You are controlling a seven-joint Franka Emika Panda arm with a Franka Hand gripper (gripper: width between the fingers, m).
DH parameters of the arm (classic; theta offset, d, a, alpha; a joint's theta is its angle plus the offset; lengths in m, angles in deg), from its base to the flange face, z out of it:
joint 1: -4.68 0.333 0 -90
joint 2: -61.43 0 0 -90
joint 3: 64.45 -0.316 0.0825 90
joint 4: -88.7 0 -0.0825 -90
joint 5: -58.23 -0.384 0 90
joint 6: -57.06 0 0.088 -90
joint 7: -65.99 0.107 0 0
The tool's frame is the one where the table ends.
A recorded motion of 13 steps. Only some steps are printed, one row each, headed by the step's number.
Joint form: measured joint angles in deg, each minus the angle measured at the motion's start. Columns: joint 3, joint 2, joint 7, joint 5, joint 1, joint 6, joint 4.
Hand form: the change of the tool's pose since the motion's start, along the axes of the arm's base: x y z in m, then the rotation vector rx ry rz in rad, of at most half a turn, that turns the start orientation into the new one. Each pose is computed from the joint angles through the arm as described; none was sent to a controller.
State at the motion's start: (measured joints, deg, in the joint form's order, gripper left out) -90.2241 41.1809 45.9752 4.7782 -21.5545 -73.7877 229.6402
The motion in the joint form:
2: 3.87 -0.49 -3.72 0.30 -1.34 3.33 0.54
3: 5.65 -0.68 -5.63 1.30 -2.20 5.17 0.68
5: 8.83 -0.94 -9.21 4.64 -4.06 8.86 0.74
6: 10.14 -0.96 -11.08 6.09 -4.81 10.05 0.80
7: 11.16 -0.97 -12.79 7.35 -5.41 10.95 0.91
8: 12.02 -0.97 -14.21 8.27 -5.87 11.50 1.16
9: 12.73 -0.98 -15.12 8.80 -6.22 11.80 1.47
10: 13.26 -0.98 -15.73 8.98 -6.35 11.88 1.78
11: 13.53 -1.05 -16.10 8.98 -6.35 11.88 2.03
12: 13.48 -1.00 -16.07 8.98 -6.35 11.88 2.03
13: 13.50 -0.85 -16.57 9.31 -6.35 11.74 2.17
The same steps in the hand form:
2: -0.0073 -0.0353 -0.0002 0.0204 -0.0021 0.0014
3: -0.0119 -0.0527 -0.0004 0.0203 -0.0012 0.0120
5: -0.0226 -0.0855 -0.0009 0.0036 0.0083 0.0459
6: -0.0276 -0.0993 -0.0019 -0.0075 0.0084 0.0629
7: -0.0322 -0.1102 -0.0033 -0.0186 0.0082 0.0802
8: -0.0366 -0.1191 -0.0055 -0.0265 0.0084 0.0919
9: -0.0404 -0.1263 -0.0079 -0.0294 0.0094 0.0946
10: -0.0432 -0.1308 -0.0101 -0.0292 0.0094 0.0945
11: -0.0449 -0.1324 -0.0114 -0.0287 0.0083 0.0952
12: -0.0447 -0.1321 -0.0118 -0.0283 0.0095 0.0956
13: -0.0452 -0.1327 -0.0140 -0.0342 0.0104 0.1041

